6 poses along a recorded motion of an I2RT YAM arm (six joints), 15 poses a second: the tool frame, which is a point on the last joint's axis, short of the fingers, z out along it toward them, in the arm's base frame.
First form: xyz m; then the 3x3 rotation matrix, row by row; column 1 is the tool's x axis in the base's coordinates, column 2 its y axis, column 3 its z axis. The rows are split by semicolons.
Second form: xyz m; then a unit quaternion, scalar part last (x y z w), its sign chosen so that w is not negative. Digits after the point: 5 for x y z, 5 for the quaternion.
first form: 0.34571 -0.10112 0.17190; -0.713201 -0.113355 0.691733; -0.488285 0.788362 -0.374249; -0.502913 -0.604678 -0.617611
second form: 0.34571 -0.10112 0.17190 -0.17033 0.88306 -0.27714 0.33821
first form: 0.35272 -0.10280 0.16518; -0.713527 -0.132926 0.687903; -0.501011 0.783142 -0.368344; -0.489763 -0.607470 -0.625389
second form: 0.35272 -0.10280 0.16518 -0.17939 0.88347 -0.27613 0.33325
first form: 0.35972 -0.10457 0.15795; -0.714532 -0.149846 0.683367; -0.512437 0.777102 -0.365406; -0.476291 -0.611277 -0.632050
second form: 0.35972 -0.10457 0.15795 -0.18736 0.88370 -0.27631 0.32807
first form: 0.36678 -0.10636 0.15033; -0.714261 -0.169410 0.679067; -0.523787 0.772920 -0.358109; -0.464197 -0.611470 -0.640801
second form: 0.36678 -0.10636 0.15033 -0.19597 0.88431 -0.27411 0.32321
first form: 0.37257 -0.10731 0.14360; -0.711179 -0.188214 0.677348; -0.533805 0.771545 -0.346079; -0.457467 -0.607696 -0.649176
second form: 0.37257 -0.10731 0.14360 -0.20399 0.88486 -0.26947 0.32062
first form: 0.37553 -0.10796 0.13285; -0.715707 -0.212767 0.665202; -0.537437 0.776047 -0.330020; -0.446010 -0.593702 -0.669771
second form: 0.37553 -0.10796 0.13285 -0.21096 0.88903 -0.25975 0.31248
